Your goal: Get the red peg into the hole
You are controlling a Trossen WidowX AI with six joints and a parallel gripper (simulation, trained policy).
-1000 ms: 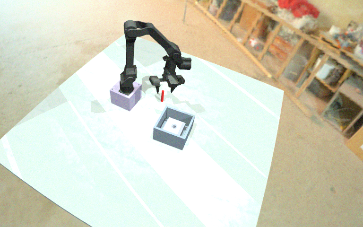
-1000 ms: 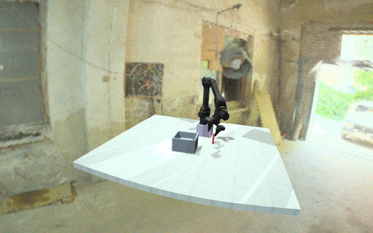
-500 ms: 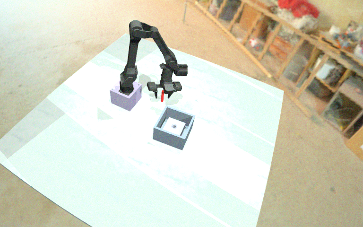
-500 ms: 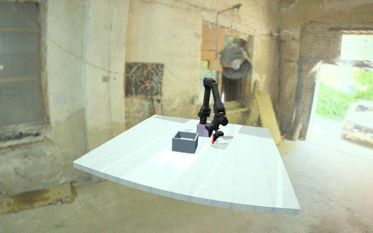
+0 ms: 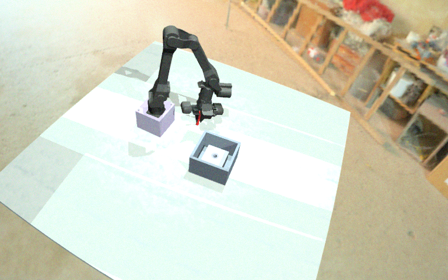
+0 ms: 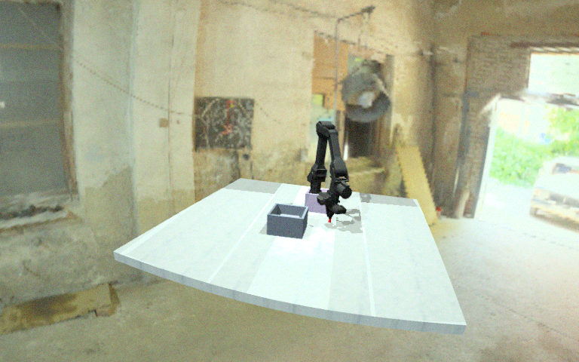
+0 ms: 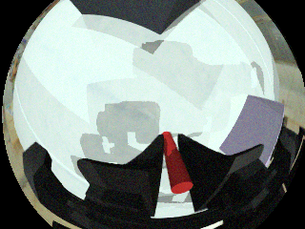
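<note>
Right now my gripper tip is 17 cm to the left of the grey box and 15 cm short of it. Round my gripper tip: red peg: 1 cm to the left, 1 cm above.
</note>
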